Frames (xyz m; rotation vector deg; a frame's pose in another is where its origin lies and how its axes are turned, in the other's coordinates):
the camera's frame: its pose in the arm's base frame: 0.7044 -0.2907 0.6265 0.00 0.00 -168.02
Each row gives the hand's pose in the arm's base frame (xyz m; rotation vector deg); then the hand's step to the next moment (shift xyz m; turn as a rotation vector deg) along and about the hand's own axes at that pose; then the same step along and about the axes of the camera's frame.
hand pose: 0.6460 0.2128 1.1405 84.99 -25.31 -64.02
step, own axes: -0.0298 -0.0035 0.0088 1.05 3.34 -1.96
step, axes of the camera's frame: 0.0179 -0.0239 0.0094 -2.96 1.26 2.40
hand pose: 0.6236 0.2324 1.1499 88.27 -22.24 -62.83
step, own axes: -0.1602 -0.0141 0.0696 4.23 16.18 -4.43
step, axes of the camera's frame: 0.1215 -0.1105 0.0612 -9.45 7.48 12.42
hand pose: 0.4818 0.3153 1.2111 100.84 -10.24 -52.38
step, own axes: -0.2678 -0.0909 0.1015 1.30 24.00 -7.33
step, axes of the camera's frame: 0.2522 -0.1580 0.0412 -11.80 7.34 20.94
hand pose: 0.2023 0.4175 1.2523 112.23 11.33 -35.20
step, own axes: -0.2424 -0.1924 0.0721 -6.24 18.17 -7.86
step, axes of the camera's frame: 0.2894 -0.1186 -0.0562 -4.25 1.53 20.26
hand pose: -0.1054 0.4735 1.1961 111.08 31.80 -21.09
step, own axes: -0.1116 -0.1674 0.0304 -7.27 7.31 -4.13
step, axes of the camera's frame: 0.1783 -0.0456 -0.0867 2.25 -0.08 10.88
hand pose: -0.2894 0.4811 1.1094 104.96 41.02 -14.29
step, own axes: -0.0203 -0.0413 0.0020 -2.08 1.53 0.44
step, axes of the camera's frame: 0.0390 -0.0083 -0.0231 0.98 1.29 2.06
